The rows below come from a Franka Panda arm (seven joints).
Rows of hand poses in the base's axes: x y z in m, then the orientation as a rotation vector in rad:
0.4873, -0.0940, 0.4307, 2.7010, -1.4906, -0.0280
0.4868, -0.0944, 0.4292, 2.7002, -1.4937, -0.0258
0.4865, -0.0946, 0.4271, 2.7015, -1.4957, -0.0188
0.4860, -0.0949, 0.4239, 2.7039, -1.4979, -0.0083
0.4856, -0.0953, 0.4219, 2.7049, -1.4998, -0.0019
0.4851, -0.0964, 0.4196, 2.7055, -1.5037, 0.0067
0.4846, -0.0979, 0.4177, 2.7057, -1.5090, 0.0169
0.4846, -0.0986, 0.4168, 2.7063, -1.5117, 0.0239
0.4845, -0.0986, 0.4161, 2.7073, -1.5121, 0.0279
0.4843, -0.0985, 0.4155, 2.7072, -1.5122, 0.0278
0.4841, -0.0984, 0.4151, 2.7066, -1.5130, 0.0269
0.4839, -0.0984, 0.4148, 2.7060, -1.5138, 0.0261
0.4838, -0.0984, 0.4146, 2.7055, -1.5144, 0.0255
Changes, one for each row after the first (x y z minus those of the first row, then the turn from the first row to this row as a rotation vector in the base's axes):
-0.0005, -0.0004, -0.0015, -0.0001, -0.0017, -0.0020
-0.0008, -0.0006, -0.0036, -0.0005, -0.0067, -0.0026
-0.0013, -0.0009, -0.0068, -0.0010, -0.0141, -0.0029
-0.0017, -0.0013, -0.0088, -0.0015, -0.0186, -0.0036
-0.0022, -0.0024, -0.0111, -0.0021, -0.0247, -0.0055
-0.0027, -0.0039, -0.0130, -0.0029, -0.0319, -0.0082
-0.0027, -0.0046, -0.0139, -0.0034, -0.0368, -0.0094
-0.0028, -0.0046, -0.0146, -0.0037, -0.0395, -0.0093
-0.0030, -0.0045, -0.0152, -0.0037, -0.0395, -0.0094
-0.0032, -0.0044, -0.0156, -0.0036, -0.0389, -0.0100
-0.0034, -0.0044, -0.0159, -0.0035, -0.0384, -0.0107
-0.0035, -0.0044, -0.0161, -0.0034, -0.0380, -0.0112

